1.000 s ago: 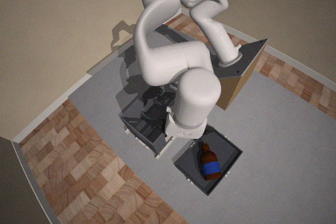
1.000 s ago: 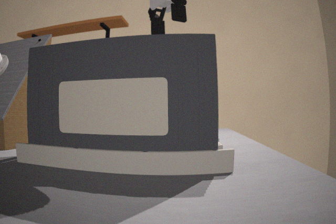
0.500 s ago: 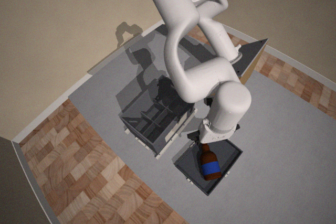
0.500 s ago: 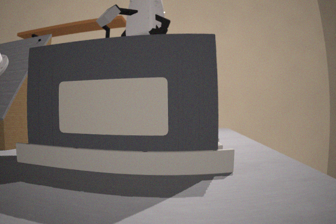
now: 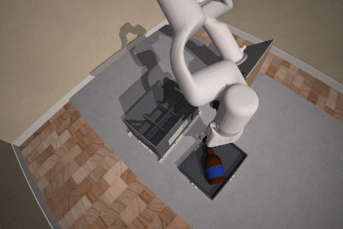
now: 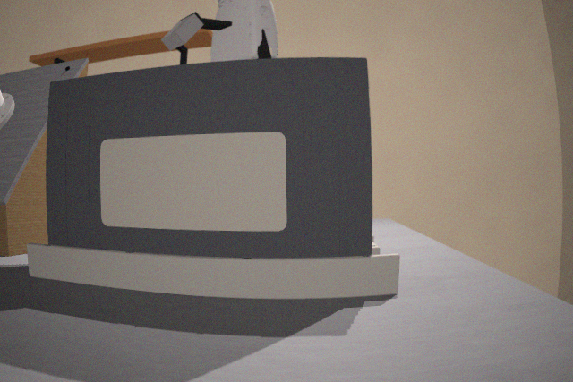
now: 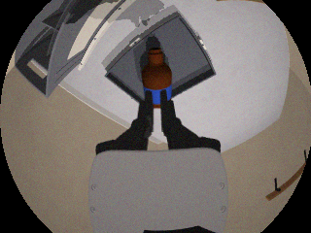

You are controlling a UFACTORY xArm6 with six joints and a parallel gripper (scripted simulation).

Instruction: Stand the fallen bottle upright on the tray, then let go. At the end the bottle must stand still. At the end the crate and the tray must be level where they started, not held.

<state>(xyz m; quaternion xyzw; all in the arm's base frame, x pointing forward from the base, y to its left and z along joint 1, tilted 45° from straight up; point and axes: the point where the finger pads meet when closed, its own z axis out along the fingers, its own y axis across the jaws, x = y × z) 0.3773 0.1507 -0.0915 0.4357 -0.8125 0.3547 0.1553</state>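
Right now my hand is 3 cm short of the bottle, 4 cm to the right of it and 16 cm above it. Round my hand: dark tray 1 cm ahead, 4 cm to the left, 19 cm below; then dark crate 3 cm ahead, 25 cm to the right, 12 cm below.
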